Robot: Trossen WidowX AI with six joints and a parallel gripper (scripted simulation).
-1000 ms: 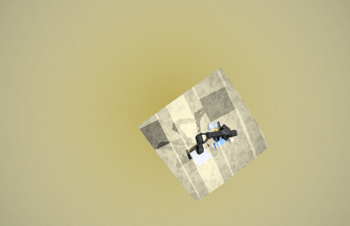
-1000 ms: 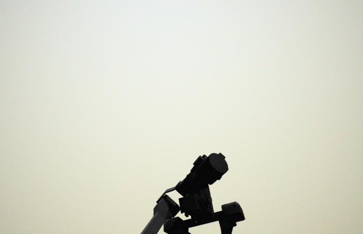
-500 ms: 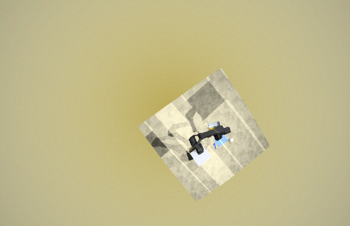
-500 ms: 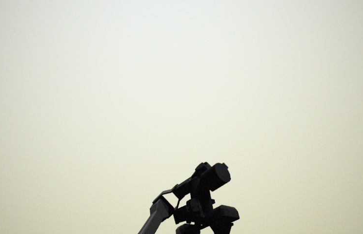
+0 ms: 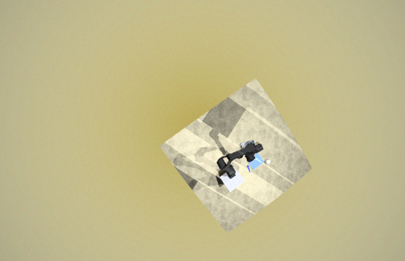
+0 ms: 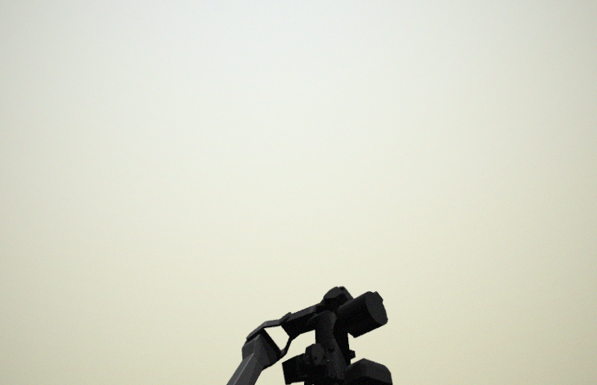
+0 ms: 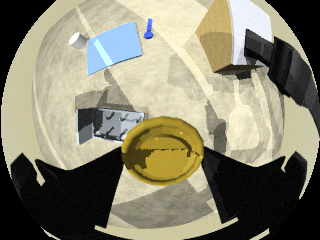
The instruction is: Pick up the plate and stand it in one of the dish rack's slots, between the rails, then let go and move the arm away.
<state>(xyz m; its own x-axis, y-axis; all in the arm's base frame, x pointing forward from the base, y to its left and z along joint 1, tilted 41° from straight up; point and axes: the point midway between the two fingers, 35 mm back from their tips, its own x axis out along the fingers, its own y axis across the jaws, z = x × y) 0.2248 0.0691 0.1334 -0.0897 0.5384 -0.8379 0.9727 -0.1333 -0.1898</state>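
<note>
Right now my gripper tip is 100 mm short of the grey dish rack, 20 mm to the left of it and 130 mm above it. Also, from my gripper tip: light blue mat 80 mm ahead, 230 mm to the right, 150 mm below; yellow plate 10 mm above; blue spoon 30 mm behind, 250 mm to the right, 150 mm below.
</note>
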